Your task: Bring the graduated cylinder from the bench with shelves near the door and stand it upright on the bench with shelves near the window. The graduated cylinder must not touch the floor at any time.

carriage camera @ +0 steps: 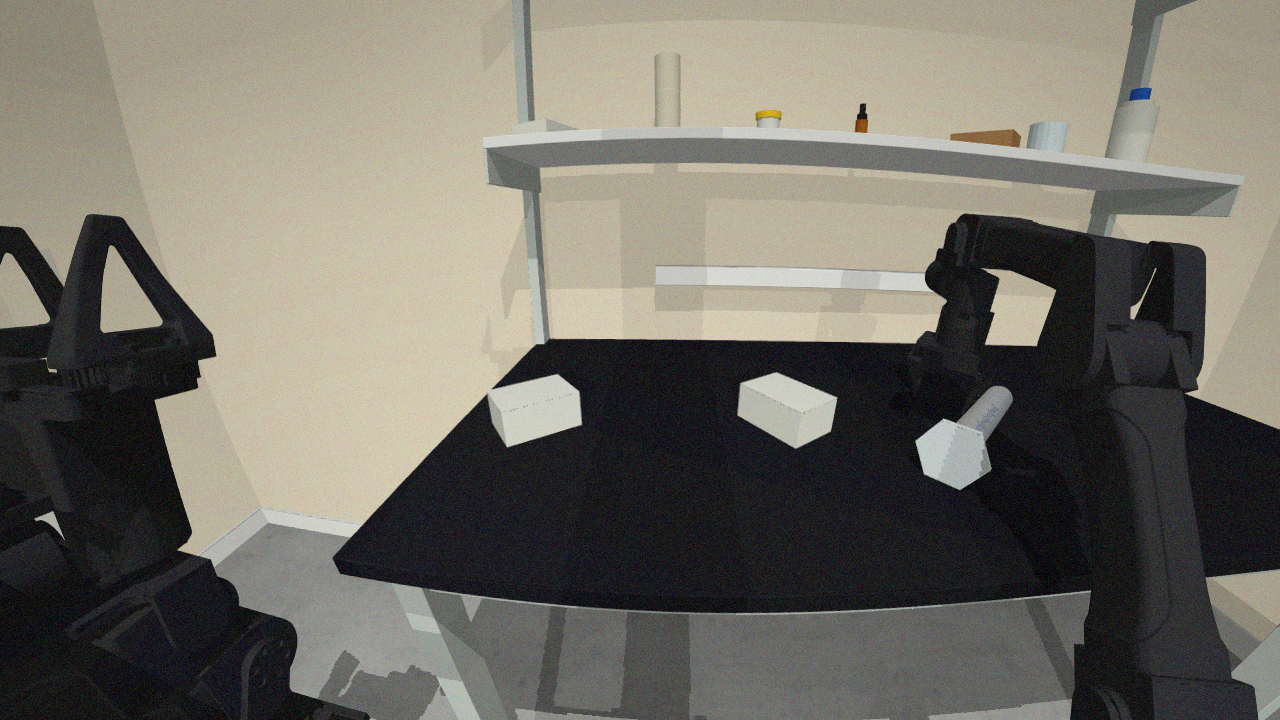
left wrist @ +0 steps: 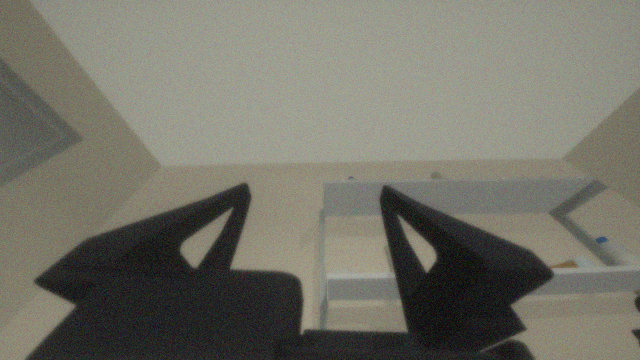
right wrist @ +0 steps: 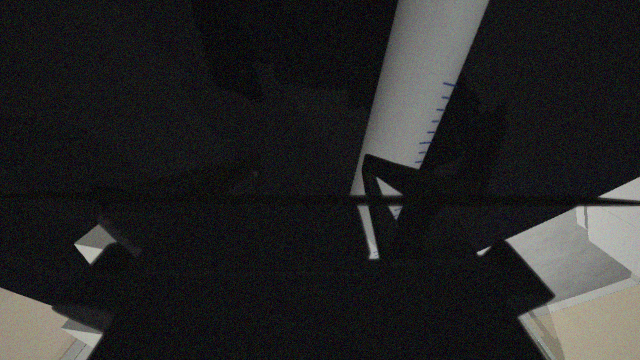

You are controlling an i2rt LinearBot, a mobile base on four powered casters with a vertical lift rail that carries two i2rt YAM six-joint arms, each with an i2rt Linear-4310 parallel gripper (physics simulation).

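Frame: origin at the left arm's base, x ahead, y left, z up, level; centimetres.
Seen in the pictures: left gripper, fingertip midpoint: (carriage camera: 51,221) (left wrist: 314,191); right gripper, fingertip midpoint: (carriage camera: 938,403) (right wrist: 313,161).
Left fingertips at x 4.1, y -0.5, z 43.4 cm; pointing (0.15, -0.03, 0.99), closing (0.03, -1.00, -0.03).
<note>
A point is followed by its place in that frame.
The graduated cylinder (carriage camera: 991,410) @[x 40.9, y -82.9, z 15.2 cm] (right wrist: 417,90) @[x 43.5, y -83.2, z 15.3 cm] lies on its side on the black bench top (carriage camera: 662,528) @[x 22.4, y -33.2, z 10.1 cm], right of centre in the carriage view, its white hexagonal base facing the camera. My right gripper (carriage camera: 930,394) @[x 43.9, y -75.7, z 14.9 cm] (right wrist: 313,161) @[x 43.9, y -75.7, z 14.9 cm] is partly open and empty, pointing down low over the bench at the cylinder's left in the carriage view. In the right wrist view the right-hand finger overlaps the cylinder's tube; whether they touch cannot be told. My left gripper (carriage camera: 55,223) @[x 4.1, y -0.5, z 43.4 cm] (left wrist: 314,191) @[x 4.1, y -0.5, z 43.4 cm] is wide open and empty, raised at the far left, fingers pointing up.
Two white boxes (carriage camera: 537,411) @[x 39.7, y -14.3, z 14.5 cm] (carriage camera: 787,410) @[x 40.7, y -50.3, z 15.2 cm] sit on the bench. The shelf (carriage camera: 733,148) @[x 69.3, y -44.6, z 53.9 cm] above holds a beige cylinder (carriage camera: 666,89) @[x 75.7, y -32.0, z 66.4 cm], a yellow-lidded jar (carriage camera: 768,119) @[x 73.4, y -51.7, z 60.1 cm], a dropper bottle (carriage camera: 861,122) @[x 76.6, y -71.5, z 61.1 cm], a brown box (carriage camera: 984,138) @[x 69.3, y -93.5, z 58.4 cm], a pale cup (carriage camera: 1047,137) @[x 76.3, y -113.8, z 61.5 cm] and a blue-capped bottle (carriage camera: 1132,130) @[x 74.6, y -133.0, z 64.6 cm].
</note>
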